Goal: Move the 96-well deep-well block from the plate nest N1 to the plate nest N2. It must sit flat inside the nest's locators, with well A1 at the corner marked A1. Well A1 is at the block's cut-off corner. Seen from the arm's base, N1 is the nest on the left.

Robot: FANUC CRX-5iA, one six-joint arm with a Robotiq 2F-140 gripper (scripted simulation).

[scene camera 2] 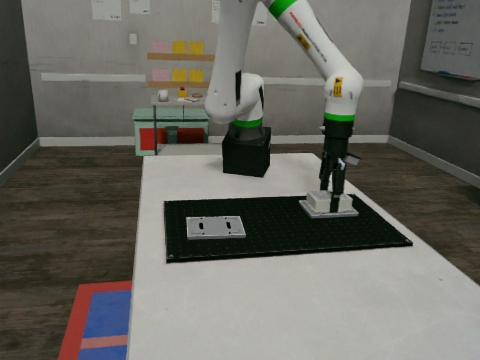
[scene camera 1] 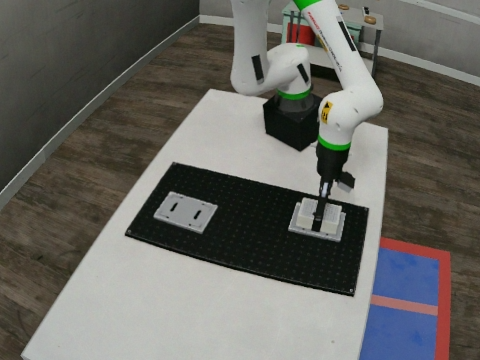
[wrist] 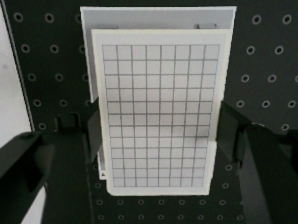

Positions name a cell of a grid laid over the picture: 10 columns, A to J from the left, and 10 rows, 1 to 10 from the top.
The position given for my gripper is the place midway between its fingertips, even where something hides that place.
Labels:
my gripper: scene camera 2 G6; scene camera 1 G7; wrist F5

